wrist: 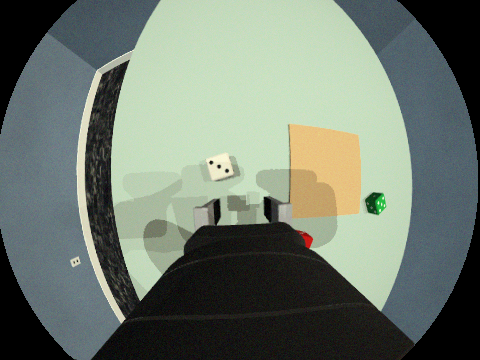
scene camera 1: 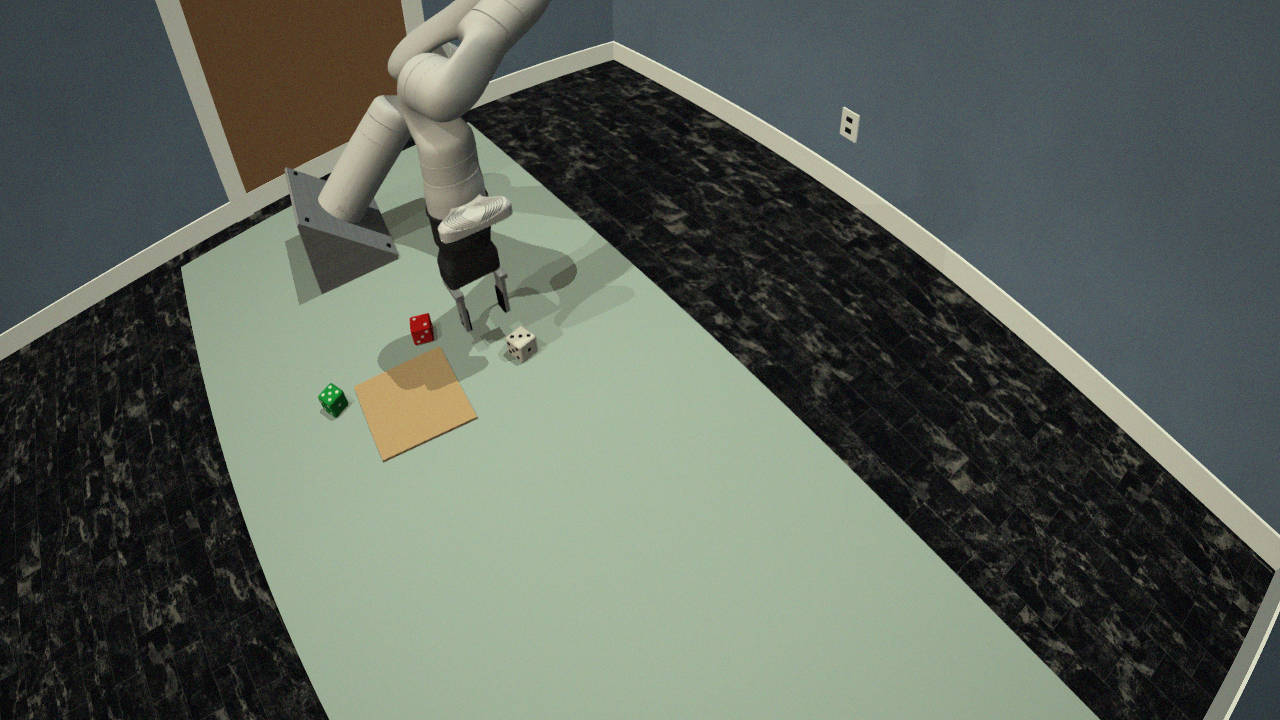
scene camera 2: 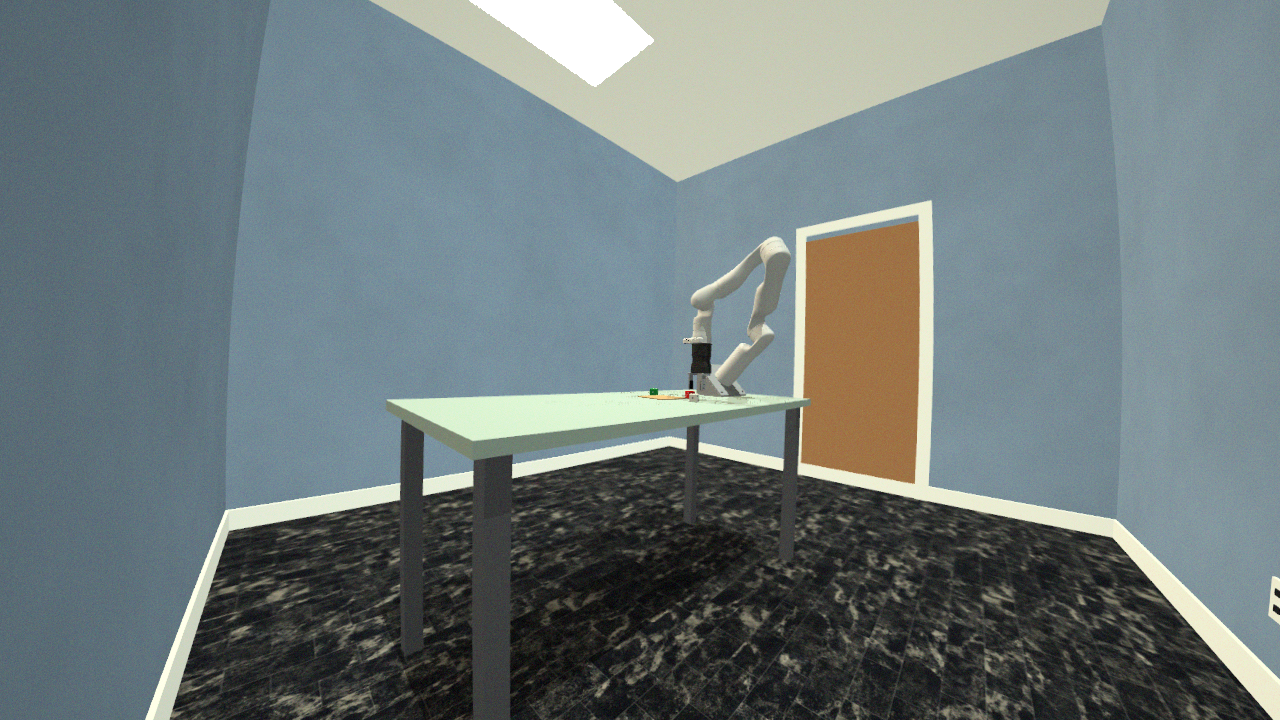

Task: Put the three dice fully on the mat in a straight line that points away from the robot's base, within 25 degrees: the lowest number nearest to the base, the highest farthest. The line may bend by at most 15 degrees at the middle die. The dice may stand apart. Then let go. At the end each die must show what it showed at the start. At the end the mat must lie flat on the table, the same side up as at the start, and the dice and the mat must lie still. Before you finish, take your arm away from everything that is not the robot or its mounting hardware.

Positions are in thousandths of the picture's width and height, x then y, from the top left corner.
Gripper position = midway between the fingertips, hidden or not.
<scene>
my gripper: wrist 505, 576; scene camera 1 379, 441; scene camera 2 544, 541
</scene>
